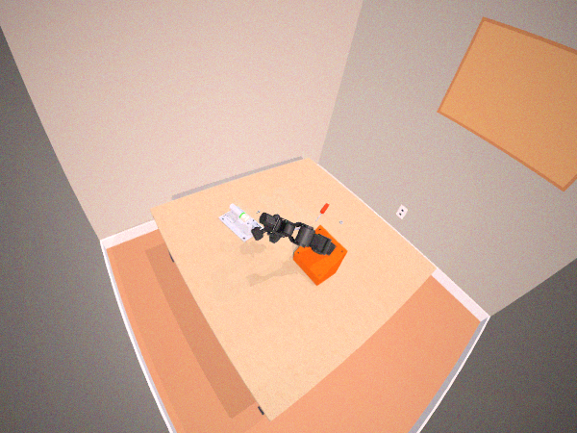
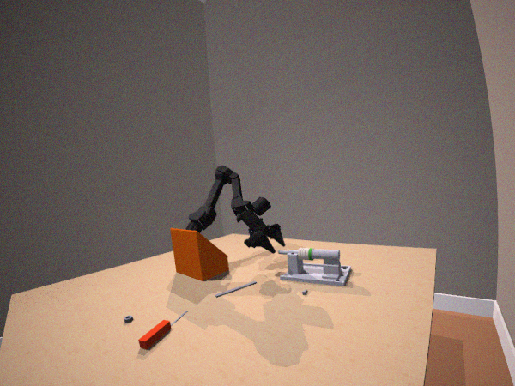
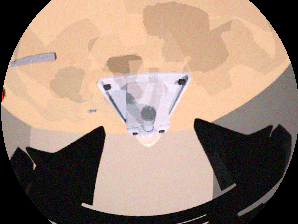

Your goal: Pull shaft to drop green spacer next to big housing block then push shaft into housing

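The horizontal shaft lies 90 mm ahead of my gripper tip, 10 mm to the left of it and 10 mm below it. Also, from my gripper tip: green spacer: 130 mm ahead, 10 mm to the left, 10 mm below; then small bolt: 160 mm ahead, 130 mm to the right, 90 mm below; then white spacer: 120 mm ahead, 10 mm to the left, 10 mm below.
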